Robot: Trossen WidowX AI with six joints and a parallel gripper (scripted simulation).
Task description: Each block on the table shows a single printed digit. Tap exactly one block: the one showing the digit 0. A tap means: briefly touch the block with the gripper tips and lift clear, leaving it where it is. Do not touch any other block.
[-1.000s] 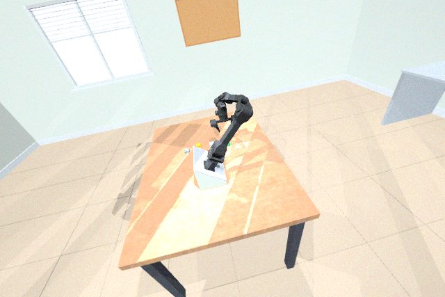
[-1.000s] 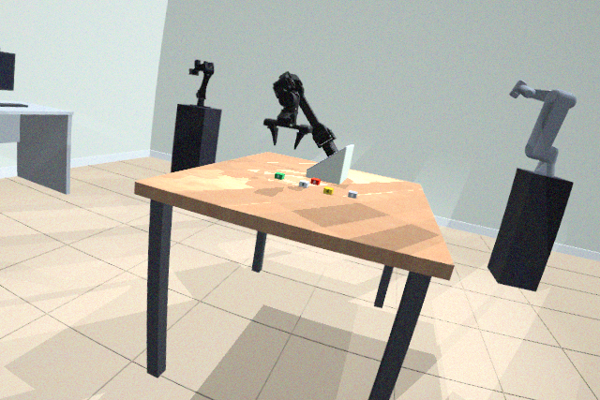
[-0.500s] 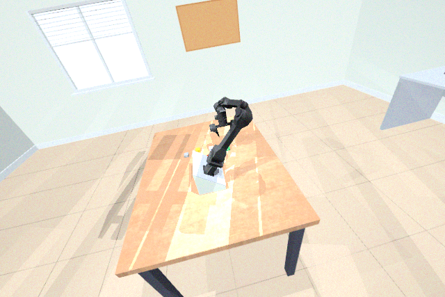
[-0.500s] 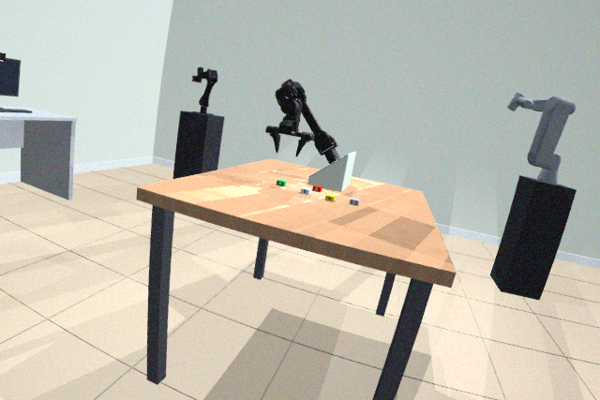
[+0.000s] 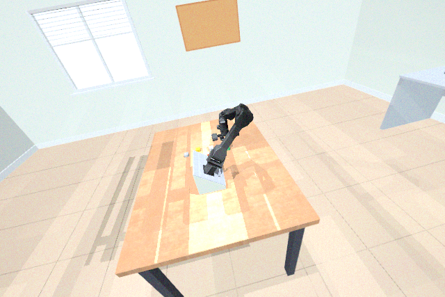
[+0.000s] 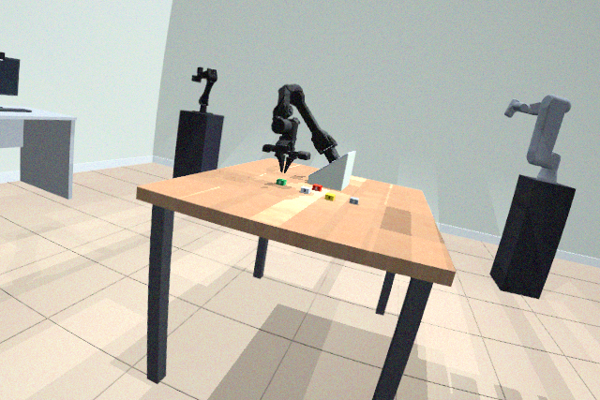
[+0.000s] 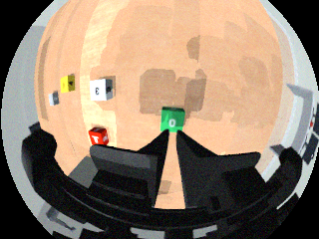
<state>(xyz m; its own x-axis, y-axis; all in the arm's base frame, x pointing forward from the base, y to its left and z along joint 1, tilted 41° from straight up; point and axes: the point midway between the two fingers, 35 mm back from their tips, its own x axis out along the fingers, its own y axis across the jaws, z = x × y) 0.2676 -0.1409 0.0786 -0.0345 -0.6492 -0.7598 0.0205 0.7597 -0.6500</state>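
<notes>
The green block lies 40 mm below my gripper tip. The rest, counted from my gripper tip: white block (50 mm ahead, 110 mm to the left, 40 mm below); red block (50 mm behind, 140 mm to the left, 40 mm below); yellow block (60 mm ahead, 210 mm to the left, 40 mm below).
</notes>
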